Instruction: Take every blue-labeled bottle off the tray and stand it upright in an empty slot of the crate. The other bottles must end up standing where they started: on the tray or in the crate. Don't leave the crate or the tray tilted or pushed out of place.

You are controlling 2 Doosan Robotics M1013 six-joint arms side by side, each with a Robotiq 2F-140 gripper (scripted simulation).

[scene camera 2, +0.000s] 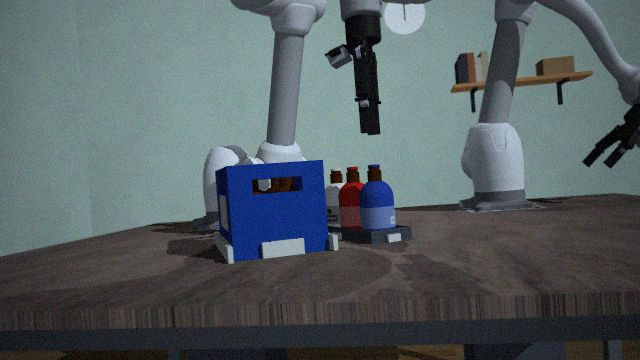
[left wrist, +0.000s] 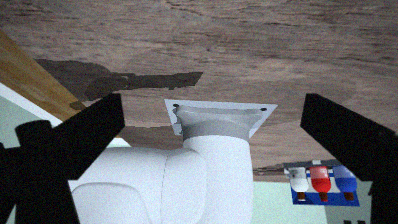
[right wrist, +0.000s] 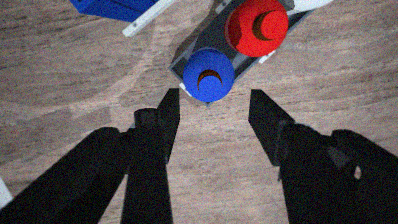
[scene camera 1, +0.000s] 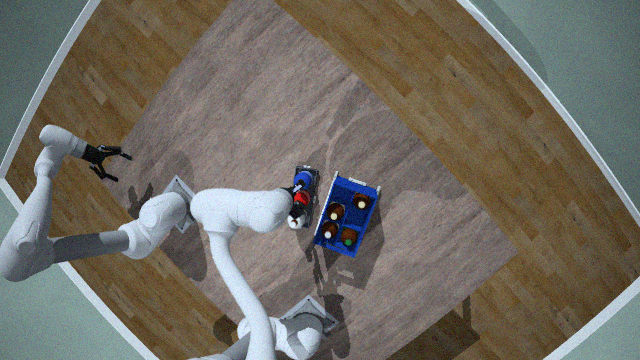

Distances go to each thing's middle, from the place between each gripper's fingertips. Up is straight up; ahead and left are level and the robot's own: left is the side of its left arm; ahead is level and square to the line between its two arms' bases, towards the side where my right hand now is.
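Scene:
Measured from my right hand, the blue-labeled bottle (scene camera 2: pixel 377 212) is 170 mm below. The red bottle (scene camera 2: pixel 349 210) is 170 mm below my right hand, 50 mm to the right of it and 70 mm behind it, while the dark tray (scene camera 2: pixel 370 237) is 240 mm below that same right hand, 50 mm to the right of it and 70 mm behind it. The blue crate (scene camera 2: pixel 253 219) is 170 mm below my right hand, 20 mm ahead of it and 240 mm to the right of it. Going by its middle, the blue crate is nearer to my right hand than to my left hand.
From my left hand (scene camera 1: pixel 124 169), the red bottle is 4 cm below, 50 cm ahead and 77 cm to the right. The blue-labeled bottle is 4 cm below my left hand, 57 cm ahead of it and 72 cm to the right of it. I find the dark tray 11 cm below my left hand, 77 cm to the right of it and 50 cm ahead of it, and the blue crate 4 cm below my left hand, 59 cm ahead of it and 96 cm to the right of it. Going by their middles, of the things named here the blue crate is the farthest from my left hand.

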